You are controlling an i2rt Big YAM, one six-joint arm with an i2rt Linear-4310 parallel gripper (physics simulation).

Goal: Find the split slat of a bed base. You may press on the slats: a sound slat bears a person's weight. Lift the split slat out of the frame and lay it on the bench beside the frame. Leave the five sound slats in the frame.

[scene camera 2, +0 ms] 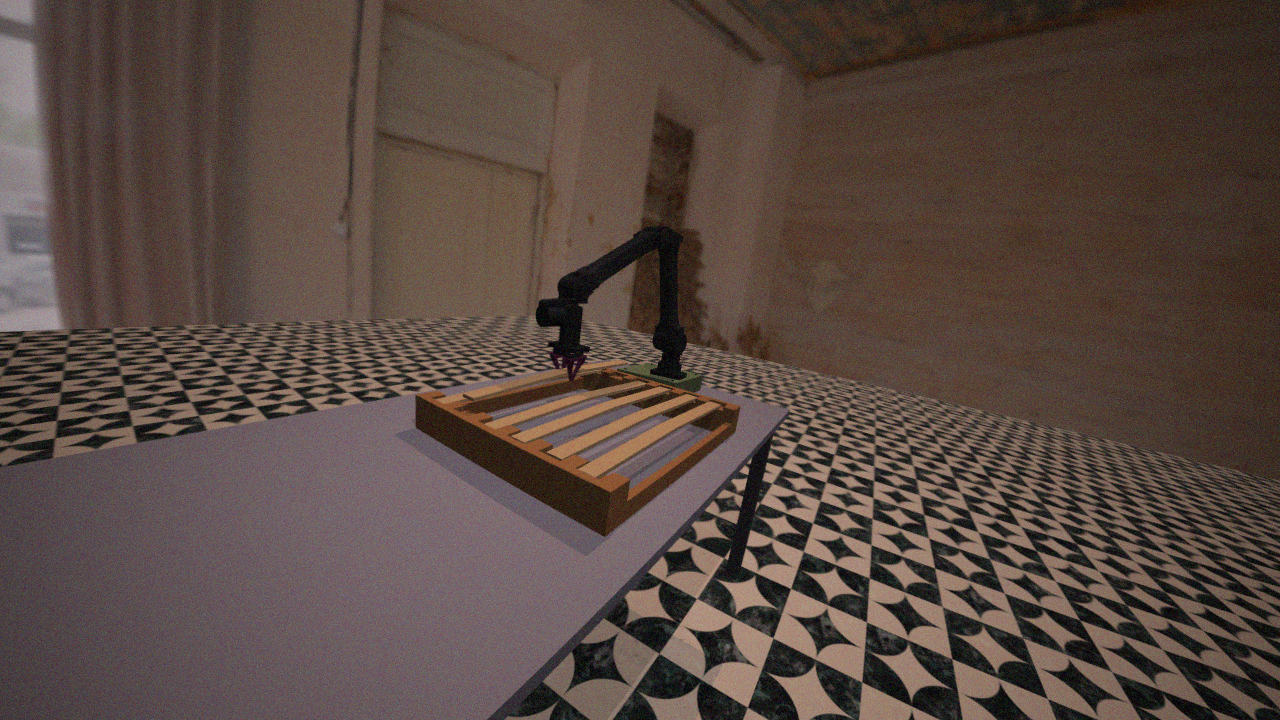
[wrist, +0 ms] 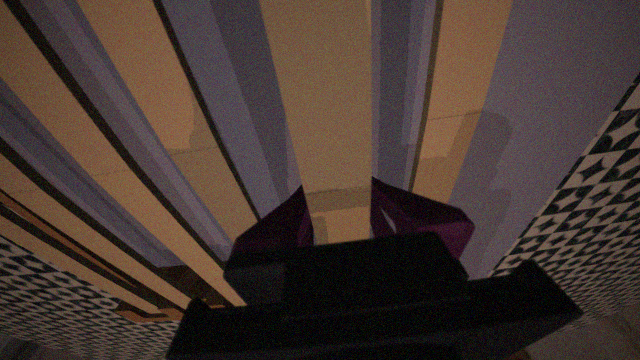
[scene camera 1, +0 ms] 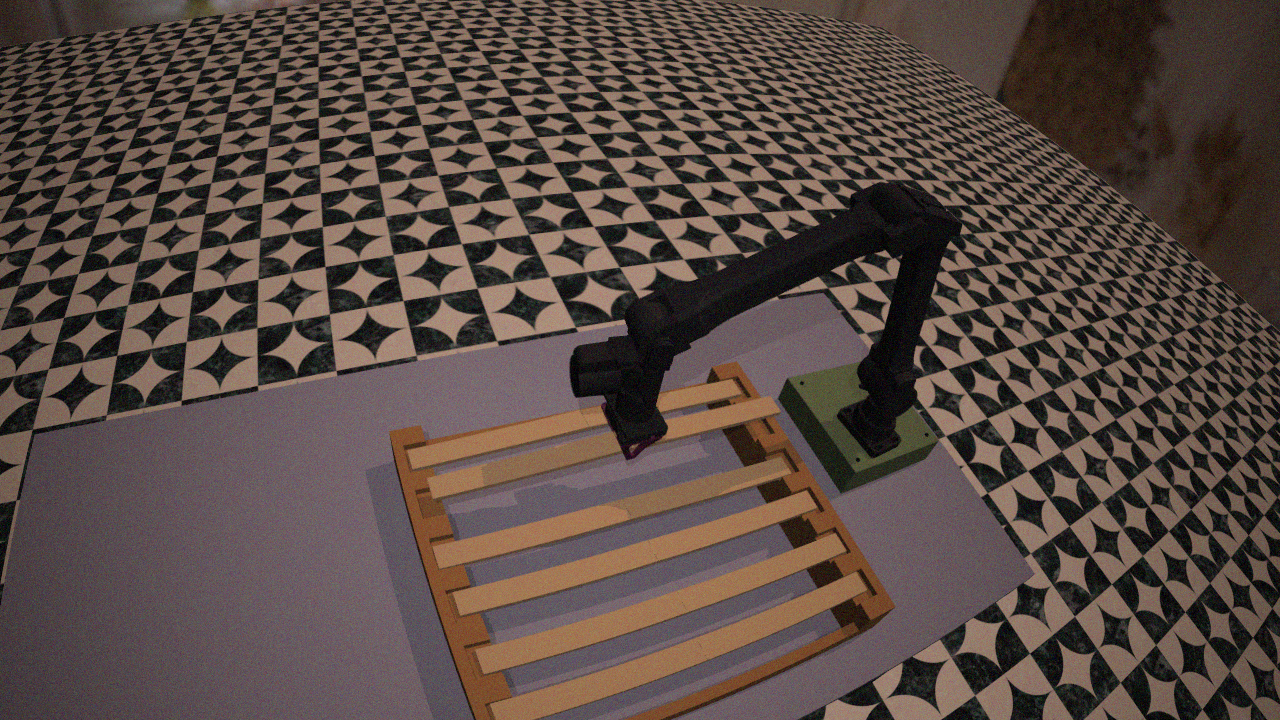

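Note:
My gripper (scene camera 1: 637,446) (scene camera 2: 571,374) (wrist: 335,184) is shut on the second slat from the back (scene camera 1: 733,416) (scene camera 2: 510,385) (wrist: 325,100), near its middle. That slat is raised a little above the frame (scene camera 1: 413,492) (scene camera 2: 510,461), roughly level and still over it. Its notches in both side rails show uncovered in scene camera 1. The back slat (scene camera 1: 501,437) (wrist: 460,75) and the slats in front, such as the third one (scene camera 1: 572,524) (wrist: 165,100), sit in the frame. Faint lines cross the middles of several slats; I cannot tell a split by sight.
The bench top (scene camera 1: 223,537) (scene camera 2: 268,555) extends to the left of the frame. The arm's green base block (scene camera 1: 819,429) stands close beside the frame's right rail. The bench edge and patterned floor lie behind the frame and past its front right corner.

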